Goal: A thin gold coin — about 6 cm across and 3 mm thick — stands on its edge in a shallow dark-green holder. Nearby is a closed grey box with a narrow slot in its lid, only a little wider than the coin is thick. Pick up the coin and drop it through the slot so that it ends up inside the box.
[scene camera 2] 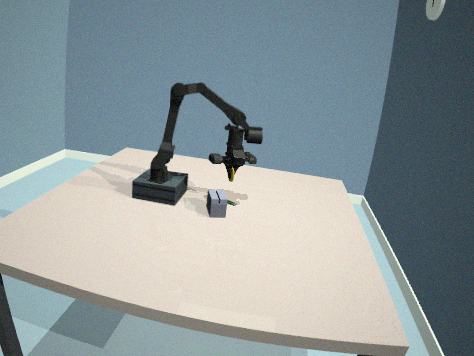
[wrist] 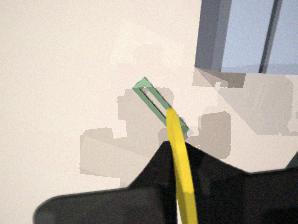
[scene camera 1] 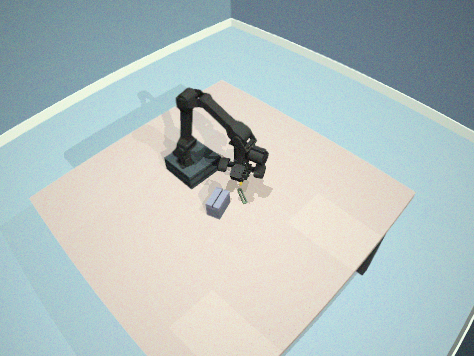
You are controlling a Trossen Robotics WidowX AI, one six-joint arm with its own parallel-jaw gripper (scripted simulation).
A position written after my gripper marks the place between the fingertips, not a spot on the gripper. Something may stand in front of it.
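My gripper [scene camera 2: 230,179] holds a gold coin. I can also see my gripper in scene camera 1 [scene camera 1: 241,181], and my gripper is visible in the wrist view [wrist: 172,147] too.
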